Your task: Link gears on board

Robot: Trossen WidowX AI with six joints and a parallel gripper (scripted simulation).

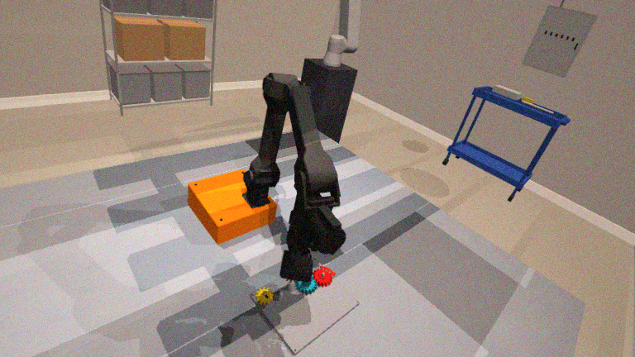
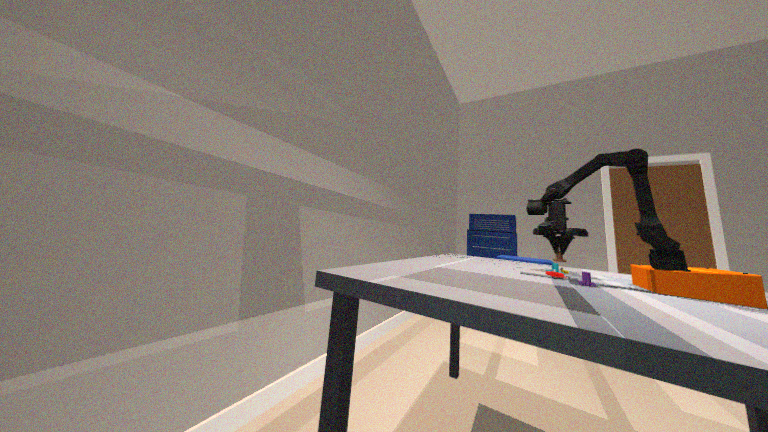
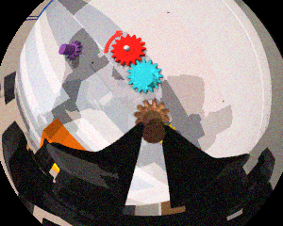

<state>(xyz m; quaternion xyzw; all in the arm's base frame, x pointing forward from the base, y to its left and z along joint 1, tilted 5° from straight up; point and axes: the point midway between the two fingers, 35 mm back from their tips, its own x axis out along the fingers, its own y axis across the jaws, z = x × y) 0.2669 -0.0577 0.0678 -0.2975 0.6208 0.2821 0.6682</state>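
The teal gear lies 2 cm ahead of my gripper tip, 4 cm to the left of it and 6 cm below it. The rest, counted from my gripper tip: yellow gear: 1 cm behind, 7 cm to the right, 7 cm below; brown gear: 1 cm below; red gear: 2 cm ahead, 9 cm to the left, 7 cm below.
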